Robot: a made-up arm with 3 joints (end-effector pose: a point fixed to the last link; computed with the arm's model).
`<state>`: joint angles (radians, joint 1 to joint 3).
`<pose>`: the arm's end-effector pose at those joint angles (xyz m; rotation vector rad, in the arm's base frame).
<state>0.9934 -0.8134 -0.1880</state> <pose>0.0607 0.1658 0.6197 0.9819 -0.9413 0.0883</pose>
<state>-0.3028 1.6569 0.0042</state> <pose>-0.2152 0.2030 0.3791 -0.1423 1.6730 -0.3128</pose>
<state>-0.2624 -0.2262 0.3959</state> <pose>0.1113 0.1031 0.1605 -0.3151 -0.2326 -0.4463</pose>
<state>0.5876 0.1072 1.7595</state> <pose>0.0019 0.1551 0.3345 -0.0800 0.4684 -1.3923</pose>
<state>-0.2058 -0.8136 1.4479</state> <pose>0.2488 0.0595 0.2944 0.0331 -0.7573 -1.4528</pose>
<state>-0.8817 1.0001 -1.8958</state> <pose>-0.1751 0.0722 0.2375 0.7692 0.9099 0.7267</pose>
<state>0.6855 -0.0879 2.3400</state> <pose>0.0232 0.1267 0.3569 -0.0743 0.6201 -1.9351</pose>
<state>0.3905 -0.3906 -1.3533</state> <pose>-0.0151 0.1778 0.3371 0.3925 -0.6502 1.4036</pose>
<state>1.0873 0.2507 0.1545</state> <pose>-0.1491 0.1680 0.5473 0.9189 0.1840 0.3364</pose>
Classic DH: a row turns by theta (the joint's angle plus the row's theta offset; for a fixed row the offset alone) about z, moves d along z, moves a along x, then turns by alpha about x. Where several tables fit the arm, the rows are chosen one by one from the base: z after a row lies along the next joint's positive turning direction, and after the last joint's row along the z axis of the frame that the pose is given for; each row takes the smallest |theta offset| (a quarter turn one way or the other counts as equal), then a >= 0, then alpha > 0; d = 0 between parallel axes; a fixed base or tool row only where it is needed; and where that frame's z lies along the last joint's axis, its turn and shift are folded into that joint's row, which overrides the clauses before.
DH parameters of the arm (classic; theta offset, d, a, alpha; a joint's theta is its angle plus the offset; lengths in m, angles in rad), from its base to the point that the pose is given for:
base (fixed): 1.4668 0.4041 -0.1278 1.2482
joint 1: -1.5377 0.0262 -0.0509 -1.6695
joint 2: -0.9889 0.2226 0.0624 -1.543
joint 3: -1.4657 0.2026 0.079 2.8824
tool (fixed): -1.4621 -0.0292 0 0

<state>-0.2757 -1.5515 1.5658</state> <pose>0.2772 0.0847 0.4694 0.5923 -1.3440 -1.3587</pose>
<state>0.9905 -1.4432 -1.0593</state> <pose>0.1106 0.0982 0.6516 0.3614 -1.8261 0.5233</pose>
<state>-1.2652 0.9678 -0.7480</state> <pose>-0.1401 0.0010 0.0950 -0.3564 1.0479 -0.4007</pose>
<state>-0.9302 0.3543 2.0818</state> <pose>-0.0395 -0.1665 0.1387 -1.5676 -0.4453 -2.2743</pose>
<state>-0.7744 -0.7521 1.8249</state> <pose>0.2399 -0.1028 0.2174 -0.4212 -1.1180 -1.7722</pose>
